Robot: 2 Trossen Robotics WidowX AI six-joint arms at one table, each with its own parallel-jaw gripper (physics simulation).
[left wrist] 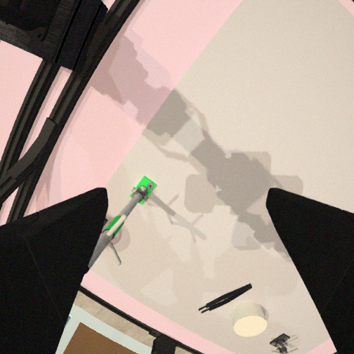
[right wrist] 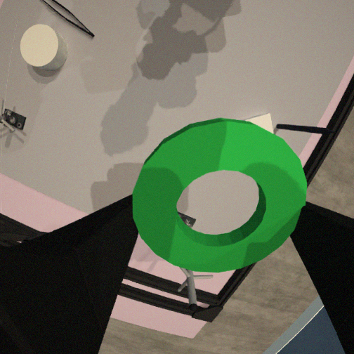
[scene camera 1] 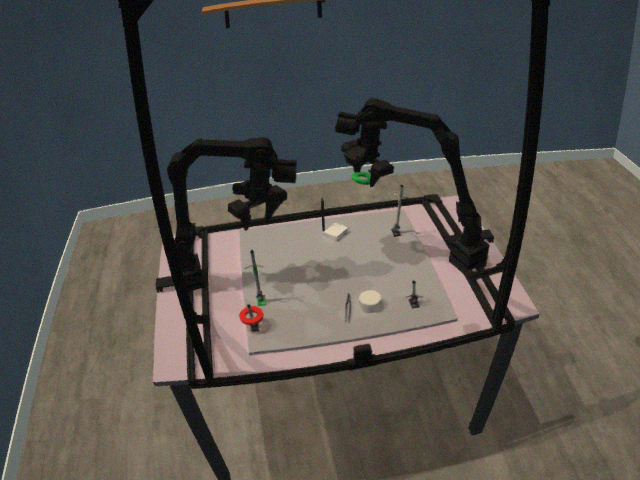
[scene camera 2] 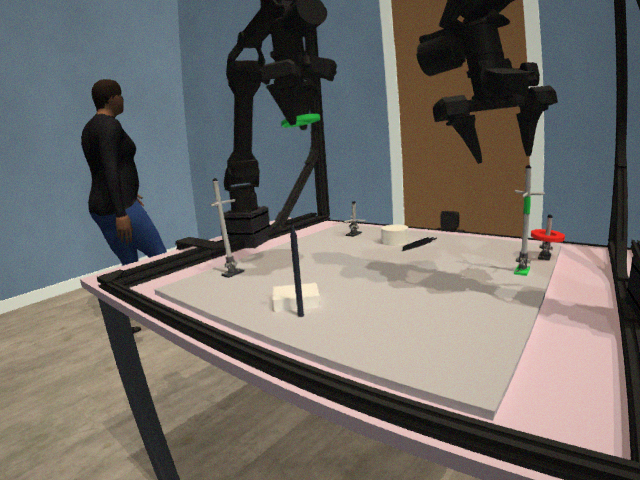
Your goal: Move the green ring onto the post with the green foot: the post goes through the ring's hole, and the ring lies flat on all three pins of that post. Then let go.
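Places are measured from the left arm's base along level axes (x up, y left, z back), in centimetres.
Pixels of known places: left gripper, fingertip midpoint: (scene camera 1: 256, 225) (scene camera 2: 504, 159); right gripper, fingertip midpoint: (scene camera 1: 364, 181) (scene camera 2: 298, 127); left arm's base, link origin: (scene camera 1: 185, 265); right arm's base, link origin: (scene camera 1: 470, 242) (scene camera 2: 243, 210).
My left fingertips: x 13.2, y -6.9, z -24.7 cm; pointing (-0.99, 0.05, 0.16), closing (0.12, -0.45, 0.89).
Observation:
For each thing: its top centre in the pictures, then the offset to it from my left fingertips. "pt": a spot on its surface instead.
- green ring, top centre: (scene camera 2: 300, 115) (scene camera 1: 363, 175) dy +0.9, dx +8.7, dz -34.8 cm
- post with the green foot, surface spot: (scene camera 2: 525, 232) (scene camera 1: 257, 281) pt dy -9.4, dx -13.4, dz +3.7 cm
- red ring, top centre: (scene camera 2: 547, 232) (scene camera 1: 251, 314) dy -20.2, dx -15.7, dz +8.6 cm
- tall plain post, surface spot: (scene camera 2: 222, 227) (scene camera 1: 398, 208) pt dy +7.4, dx -11.2, dz -50.6 cm
- short post, surface spot: (scene camera 2: 353, 217) (scene camera 1: 413, 291) pt dy -28.2, dx -16.2, dz -38.9 cm
- white block, top centre: (scene camera 2: 295, 291) (scene camera 1: 335, 229) dy +14.5, dx -18.9, dz -29.8 cm
- dark upright stick, top centre: (scene camera 1: 321, 196) dy +18.3, dx -6.9, dz -26.6 cm
- white cylinder, top centre: (scene camera 2: 394, 227) (scene camera 1: 369, 297) dy -24.3, dx -17.4, dz -26.4 cm
- tweezers, top centre: (scene camera 2: 420, 241) (scene camera 1: 347, 306) dy -22.9, dx -19.9, dz -19.7 cm
The green ring (scene camera 1: 354, 178) (scene camera 2: 311, 118) (right wrist: 157, 200) is held roughly level, high above the mat. My right gripper (scene camera 1: 364, 178) (scene camera 2: 293, 121) (right wrist: 213, 204) is shut on its outer sides, one finger at each side. The post with the green foot (scene camera 1: 257, 285) (scene camera 2: 525, 232) (left wrist: 131, 206) stands upright at the mat's left in scene camera 1. It has a green band and pins near its top. The ring is far from it. My left gripper (scene camera 1: 257, 223) (scene camera 2: 504, 158) (left wrist: 189, 196) is open and empty, above and beside that post.
A red ring (scene camera 1: 242, 315) (scene camera 2: 535, 235) sits on a short post beside the green-footed one. A tall plain post (scene camera 1: 398, 209) (scene camera 2: 222, 227) and another short post (scene camera 1: 414, 294) (scene camera 2: 353, 217) stand apart. A white block (scene camera 1: 335, 231), dark upright stick (scene camera 1: 323, 214), white cylinder (scene camera 1: 370, 301) and tweezers (scene camera 1: 347, 307) are around.

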